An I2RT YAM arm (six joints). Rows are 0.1 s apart.
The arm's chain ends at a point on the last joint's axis. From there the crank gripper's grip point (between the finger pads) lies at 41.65 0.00 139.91 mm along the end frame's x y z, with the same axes.
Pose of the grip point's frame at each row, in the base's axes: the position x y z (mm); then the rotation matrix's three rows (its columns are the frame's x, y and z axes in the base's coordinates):
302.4 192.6 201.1; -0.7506 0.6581 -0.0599; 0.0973 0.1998 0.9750; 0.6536 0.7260 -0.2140
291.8 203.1 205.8; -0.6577 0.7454 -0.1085; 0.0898 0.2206 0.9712; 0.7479 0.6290 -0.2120
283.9 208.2 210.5; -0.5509 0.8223 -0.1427; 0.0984 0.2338 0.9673; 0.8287 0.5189 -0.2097
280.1 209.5 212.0; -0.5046 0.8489 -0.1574; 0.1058 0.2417 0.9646; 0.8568 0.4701 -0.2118
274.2 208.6 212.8; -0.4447 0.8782 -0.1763; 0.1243 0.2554 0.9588; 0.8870 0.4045 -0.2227
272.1 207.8 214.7; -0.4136 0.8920 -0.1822; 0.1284 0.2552 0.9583; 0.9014 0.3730 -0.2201
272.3 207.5 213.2; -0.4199 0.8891 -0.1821; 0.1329 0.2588 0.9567; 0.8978 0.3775 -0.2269
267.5 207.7 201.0; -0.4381 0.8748 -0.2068; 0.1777 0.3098 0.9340; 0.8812 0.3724 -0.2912
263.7 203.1 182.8; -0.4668 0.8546 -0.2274; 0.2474 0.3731 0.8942; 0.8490 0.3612 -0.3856
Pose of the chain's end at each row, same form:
342.0 52.1 203.8; -0.7506 0.6581 -0.0599; 0.0973 0.1998 0.9750; 0.6536 0.7260 -0.2140
334.4 63.5 204.3; -0.6577 0.7454 -0.1085; 0.0898 0.2206 0.9712; 0.7479 0.6290 -0.2120
326.8 68.8 205.3; -0.5509 0.8223 -0.1427; 0.0984 0.2338 0.9673; 0.8287 0.5189 -0.2097
323.1 70.1 205.9; -0.5046 0.8489 -0.1574; 0.1058 0.2417 0.9646; 0.8568 0.4701 -0.2118
317.4 69.3 207.0; -0.4447 0.8782 -0.1763; 0.1243 0.2554 0.9588; 0.8870 0.4045 -0.2227
314.8 68.4 208.0; -0.4136 0.8920 -0.1822; 0.1284 0.2552 0.9583; 0.9014 0.3730 -0.2201
315.3 68.1 207.6; -0.4199 0.8891 -0.1821; 0.1329 0.2588 0.9567; 0.8978 0.3775 -0.2269
314.7 69.6 205.0; -0.4381 0.8748 -0.2068; 0.1777 0.3098 0.9340; 0.8812 0.3724 -0.2912
315.0 67.7 201.4; -0.4668 0.8546 -0.2274; 0.2474 0.3731 0.8942; 0.8490 0.3612 -0.3856

